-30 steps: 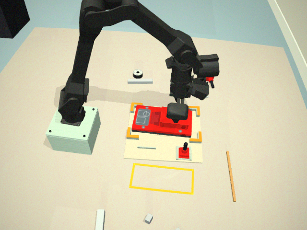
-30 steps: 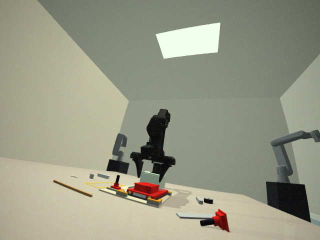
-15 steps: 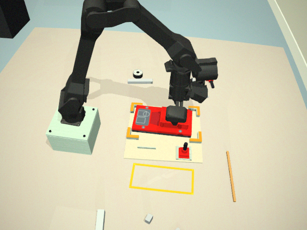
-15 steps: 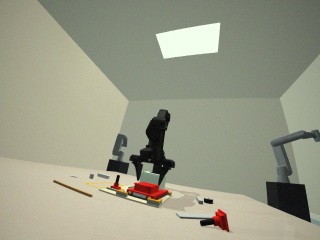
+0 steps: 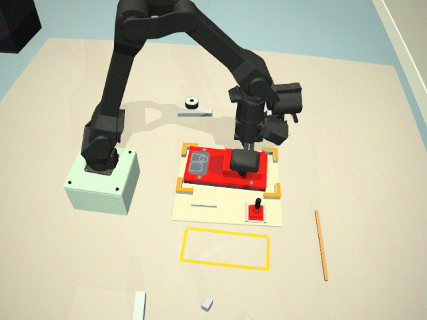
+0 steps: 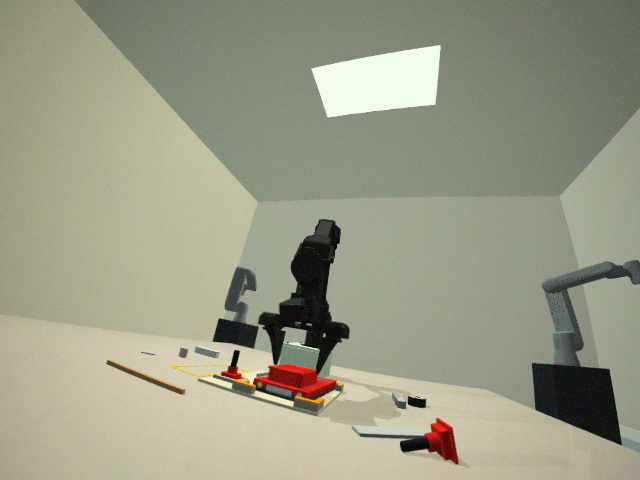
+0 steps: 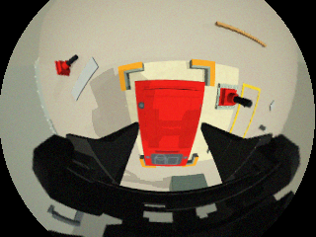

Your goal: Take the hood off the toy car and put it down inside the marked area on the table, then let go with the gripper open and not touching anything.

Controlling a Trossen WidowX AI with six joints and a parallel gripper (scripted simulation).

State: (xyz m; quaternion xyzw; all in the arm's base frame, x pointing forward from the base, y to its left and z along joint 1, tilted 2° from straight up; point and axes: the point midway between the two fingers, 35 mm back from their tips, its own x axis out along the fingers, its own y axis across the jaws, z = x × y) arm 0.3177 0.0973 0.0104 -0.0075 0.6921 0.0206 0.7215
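Now: gripper tip 1 cm above the hood.
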